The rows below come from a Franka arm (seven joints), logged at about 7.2 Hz.
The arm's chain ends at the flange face. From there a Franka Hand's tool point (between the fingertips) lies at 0.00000 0.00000 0.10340 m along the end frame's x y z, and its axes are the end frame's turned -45 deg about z.
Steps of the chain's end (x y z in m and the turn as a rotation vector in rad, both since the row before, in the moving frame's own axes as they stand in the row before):
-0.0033 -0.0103 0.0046 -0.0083 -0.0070 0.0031
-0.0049 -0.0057 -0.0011 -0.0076 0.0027 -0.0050
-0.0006 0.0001 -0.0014 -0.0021 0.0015 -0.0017
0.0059 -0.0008 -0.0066 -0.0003 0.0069 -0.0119
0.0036 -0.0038 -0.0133 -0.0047 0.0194 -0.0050
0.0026 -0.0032 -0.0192 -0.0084 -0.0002 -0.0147
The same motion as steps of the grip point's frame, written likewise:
0.0038 -0.0095 0.0046 -0.0009 -0.0108 0.0031
0.0002 -0.0067 -0.0011 -0.0073 -0.0035 -0.0050
-0.0005 -0.0001 -0.0014 -0.0025 -0.0004 -0.0017
0.0052 0.0041 -0.0066 -0.0051 0.0047 -0.0119
0.0063 0.0016 -0.0133 -0.0170 0.0104 -0.0050
0.0035 0.0002 -0.0192 -0.0058 -0.0061 -0.0147

